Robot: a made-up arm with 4 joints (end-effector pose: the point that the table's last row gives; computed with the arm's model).
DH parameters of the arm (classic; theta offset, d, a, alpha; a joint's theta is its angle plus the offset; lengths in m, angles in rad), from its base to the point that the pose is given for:
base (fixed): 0.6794 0 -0.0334 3.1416
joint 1: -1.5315 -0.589 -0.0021 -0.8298
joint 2: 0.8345 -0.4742 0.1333 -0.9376
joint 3: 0.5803 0 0.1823 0
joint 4: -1.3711 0 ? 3.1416
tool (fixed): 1.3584 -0.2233 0 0
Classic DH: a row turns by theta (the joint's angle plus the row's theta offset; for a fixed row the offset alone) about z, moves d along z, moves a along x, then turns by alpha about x.
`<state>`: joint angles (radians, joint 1 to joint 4).
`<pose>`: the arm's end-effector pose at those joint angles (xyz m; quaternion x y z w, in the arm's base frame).
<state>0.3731 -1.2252 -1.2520 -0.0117</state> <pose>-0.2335 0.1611 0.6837 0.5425 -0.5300 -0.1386 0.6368</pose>
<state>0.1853 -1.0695 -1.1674 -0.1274</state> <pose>-0.2497 0.1375 0.7231 0.5868 -0.4952 -0.1417 0.6248</pose>
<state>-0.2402 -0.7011 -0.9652 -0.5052</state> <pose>-0.2468 0.0562 0.8293 0.6414 -0.4285 -0.1333 0.6223</pose>
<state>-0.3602 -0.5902 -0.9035 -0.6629</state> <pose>-0.2306 0.0280 0.8629 0.6415 -0.4210 -0.1206 0.6298</pose>
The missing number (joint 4, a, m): 0.1043
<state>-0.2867 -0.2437 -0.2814 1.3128</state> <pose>-0.2060 0.0911 1.1694 -0.5804 -0.4586 0.6581 0.1402</pose>
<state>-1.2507 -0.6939 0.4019 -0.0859</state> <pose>-0.2611 -0.2273 1.0867 0.5321 0.5582 -0.3619 0.5238</pose>
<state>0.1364 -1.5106 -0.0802 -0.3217</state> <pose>-0.4609 0.1570 0.7619 0.7129 -0.1548 -0.2173 0.6485</pose>
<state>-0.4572 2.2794 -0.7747 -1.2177</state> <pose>0.0340 -0.3871 0.6838 -0.0283 -0.0471 -0.9618 0.2683</pose>
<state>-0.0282 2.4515 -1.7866 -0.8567</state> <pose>-0.1640 -0.2389 0.6623 -0.0676 0.0378 -0.9438 0.3215</pose>
